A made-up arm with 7 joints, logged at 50 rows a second.
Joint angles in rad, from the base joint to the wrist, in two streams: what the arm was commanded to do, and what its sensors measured. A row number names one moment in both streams.
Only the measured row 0 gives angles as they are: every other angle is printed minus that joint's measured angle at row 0.
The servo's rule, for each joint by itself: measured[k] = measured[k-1] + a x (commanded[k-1-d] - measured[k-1]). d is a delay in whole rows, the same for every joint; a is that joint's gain. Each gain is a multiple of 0.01, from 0.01 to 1. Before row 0 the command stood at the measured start. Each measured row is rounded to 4 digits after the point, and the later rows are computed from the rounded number. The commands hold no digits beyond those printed.
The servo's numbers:
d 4
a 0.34 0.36 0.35 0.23 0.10 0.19 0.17
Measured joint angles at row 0: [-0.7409, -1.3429, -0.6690, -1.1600, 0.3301, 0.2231, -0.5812]
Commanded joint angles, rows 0 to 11: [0.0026, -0.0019, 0.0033, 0.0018, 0.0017, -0.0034, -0.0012]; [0.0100, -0.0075, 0.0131, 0.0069, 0.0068, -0.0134, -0.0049]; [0.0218, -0.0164, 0.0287, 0.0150, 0.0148, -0.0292, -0.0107]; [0.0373, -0.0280, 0.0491, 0.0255, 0.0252, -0.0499, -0.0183]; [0.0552, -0.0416, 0.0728, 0.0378, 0.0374, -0.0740, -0.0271]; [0.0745, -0.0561, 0.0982, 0.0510, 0.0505, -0.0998, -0.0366]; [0.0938, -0.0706, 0.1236, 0.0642, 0.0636, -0.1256, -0.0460]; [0.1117, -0.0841, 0.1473, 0.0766, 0.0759, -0.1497, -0.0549]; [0.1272, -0.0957, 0.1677, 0.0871, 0.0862, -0.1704, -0.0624]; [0.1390, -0.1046, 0.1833, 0.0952, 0.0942, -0.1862, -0.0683]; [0.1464, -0.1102, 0.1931, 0.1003, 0.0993, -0.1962, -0.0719]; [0.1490, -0.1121, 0.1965, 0.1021, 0.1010, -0.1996, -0.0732]
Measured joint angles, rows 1 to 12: [0.0000, 0.0000, 0.0000, 0.0000, 0.0000, 0.0000, 0.0000]; [0.0000, 0.0000, 0.0000, 0.0000, 0.0000, 0.0000, 0.0000]; [0.0000, 0.0000, 0.0000, 0.0000, 0.0000, 0.0000, 0.0000]; [0.0000, 0.0000, 0.0000, 0.0000, 0.0000, 0.0000, 0.0000]; [0.0009, -0.0007, 0.0012, 0.0004, 0.0002, -0.0006, -0.0002]; [0.0040, -0.0031, 0.0054, 0.0019, 0.0009, -0.0030, -0.0010]; [0.0101, -0.0079, 0.0136, 0.0049, 0.0023, -0.0080, -0.0026]; [0.0193, -0.0151, 0.0260, 0.0096, 0.0046, -0.0160, -0.0053]; [0.0315, -0.0246, 0.0424, 0.0161, 0.0079, -0.0270, -0.0090]; [0.0461, -0.0359, 0.0619, 0.0241, 0.0122, -0.0408, -0.0137]; [0.0623, -0.0484, 0.0835, 0.0333, 0.0173, -0.0569, -0.0192]; [0.0791, -0.0613, 0.1058, 0.0433, 0.0232, -0.0745, -0.0253]
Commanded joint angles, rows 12 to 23: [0.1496, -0.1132, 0.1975, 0.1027, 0.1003, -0.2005, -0.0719]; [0.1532, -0.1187, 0.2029, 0.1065, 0.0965, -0.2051, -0.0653]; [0.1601, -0.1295, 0.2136, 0.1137, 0.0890, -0.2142, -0.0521]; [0.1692, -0.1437, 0.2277, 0.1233, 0.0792, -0.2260, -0.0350]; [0.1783, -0.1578, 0.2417, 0.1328, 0.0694, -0.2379, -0.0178]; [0.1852, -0.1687, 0.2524, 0.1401, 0.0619, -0.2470, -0.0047]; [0.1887, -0.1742, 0.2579, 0.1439, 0.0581, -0.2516, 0.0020]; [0.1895, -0.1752, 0.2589, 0.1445, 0.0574, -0.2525, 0.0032]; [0.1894, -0.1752, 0.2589, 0.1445, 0.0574, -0.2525, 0.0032]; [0.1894, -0.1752, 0.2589, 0.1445, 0.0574, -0.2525, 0.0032]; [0.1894, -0.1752, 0.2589, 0.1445, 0.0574, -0.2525, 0.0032]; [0.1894, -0.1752, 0.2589, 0.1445, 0.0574, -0.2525, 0.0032]
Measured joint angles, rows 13 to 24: [0.0955, -0.0737, 0.1275, 0.0534, 0.0295, -0.0927, -0.0316]; [0.1103, -0.0848, 0.1470, 0.0630, 0.0360, -0.1105, -0.0378]; [0.1226, -0.0939, 0.1631, 0.0716, 0.0423, -0.1268, -0.0436]; [0.1316, -0.1005, 0.1748, 0.0786, 0.0482, -0.1406, -0.0486]; [0.1377, -0.1051, 0.1827, 0.0841, 0.0534, -0.1520, -0.0526]; [0.1430, -0.1100, 0.1898, 0.0893, 0.0577, -0.1621, -0.0548]; [0.1488, -0.1170, 0.1981, 0.0949, 0.0608, -0.1720, -0.0543]; [0.1557, -0.1266, 0.2085, 0.1014, 0.0626, -0.1823, -0.0510]; [0.1634, -0.1378, 0.2201, 0.1086, 0.0633, -0.1929, -0.0454]; [0.1708, -0.1489, 0.2314, 0.1158, 0.0632, -0.2032, -0.0385]; [0.1769, -0.1580, 0.2407, 0.1223, 0.0627, -0.2124, -0.0316]; [0.1812, -0.1642, 0.2471, 0.1274, 0.0622, -0.2200, -0.0257]
